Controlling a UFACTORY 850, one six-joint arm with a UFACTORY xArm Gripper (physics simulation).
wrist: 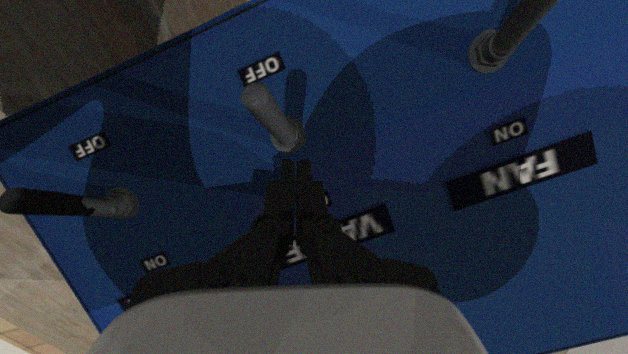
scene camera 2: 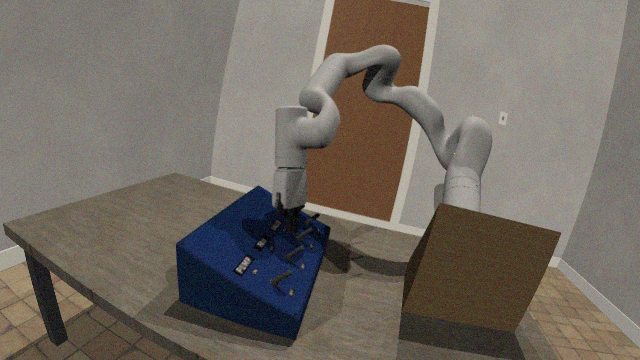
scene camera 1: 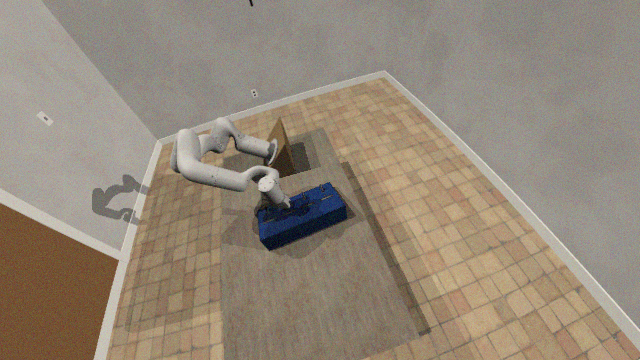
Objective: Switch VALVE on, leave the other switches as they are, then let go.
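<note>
The blue switch panel (scene camera 1: 306, 227) (scene camera 2: 220, 280) (wrist: 425, 270) stands on the table. The VALVE lever (scene camera 2: 306, 233) (wrist: 267, 115) leans toward its OFF label (wrist: 261, 68) in the wrist view. My gripper (scene camera 2: 291, 230) (wrist: 295, 178) is shut with nothing between its fingers. It points down low over the panel, its tips at the ON side of the VALVE lever's base; whether they touch it I cannot tell. The fingers hide part of the VALVE label (wrist: 369, 223) and its ON label. In scene camera 1 the arm hides the fingertips.
The DRIVE lever (scene camera 2: 313, 218) (wrist: 47, 201) and the FAN lever (scene camera 2: 295, 253) (wrist: 522, 25) stand on either side of VALVE. The PUMP lever (scene camera 2: 281, 278) is at the near end. A brown block (scene camera 1: 286, 160) (scene camera 2: 480, 270) stands by the arm's base on the table (scene camera 1: 310, 300) (scene camera 2: 115, 225).
</note>
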